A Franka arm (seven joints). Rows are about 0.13 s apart.
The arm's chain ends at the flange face. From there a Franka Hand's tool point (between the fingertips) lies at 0.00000 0.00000 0.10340 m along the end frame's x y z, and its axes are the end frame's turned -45 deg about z.
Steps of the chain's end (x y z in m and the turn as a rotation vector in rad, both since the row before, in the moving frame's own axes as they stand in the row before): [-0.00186, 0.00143, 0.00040, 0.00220, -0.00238, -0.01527]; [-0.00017, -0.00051, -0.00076, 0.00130, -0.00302, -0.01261]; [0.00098, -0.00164, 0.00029, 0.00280, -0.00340, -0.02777]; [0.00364, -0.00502, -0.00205, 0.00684, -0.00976, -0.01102]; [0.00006, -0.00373, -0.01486, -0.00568, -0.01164, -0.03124]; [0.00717, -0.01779, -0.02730, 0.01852, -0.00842, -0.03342]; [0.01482, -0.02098, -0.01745, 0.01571, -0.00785, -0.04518]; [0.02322, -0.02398, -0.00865, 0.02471, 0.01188, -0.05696]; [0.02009, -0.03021, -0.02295, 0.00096, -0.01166, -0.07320]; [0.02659, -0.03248, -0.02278, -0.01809, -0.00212, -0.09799]
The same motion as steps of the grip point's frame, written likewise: [-0.00234, -0.00064, 0.00040, 0.00324, -0.00013, -0.01527]; [0.00011, -0.00080, -0.00076, 0.00305, -0.00122, -0.01261]; [0.00180, -0.00092, 0.00029, 0.00438, -0.00042, -0.02777]; [0.00590, -0.00219, -0.00206, 0.01174, -0.00206, -0.01102]; [0.00141, -0.00301, -0.01487, 0.00421, -0.01225, -0.03124]; [0.01835, -0.00949, -0.02732, 0.01905, 0.00714, -0.03342]; [0.02585, -0.00609, -0.01747, 0.01666, 0.00556, -0.04518]; [0.03602, -0.00155, -0.00869, 0.00907, 0.02587, -0.05696]; [0.03475, -0.00805, -0.02296, 0.00892, -0.00757, -0.07320]; [0.04035, -0.00293, -0.02280, -0.01129, -0.01429, -0.09799]
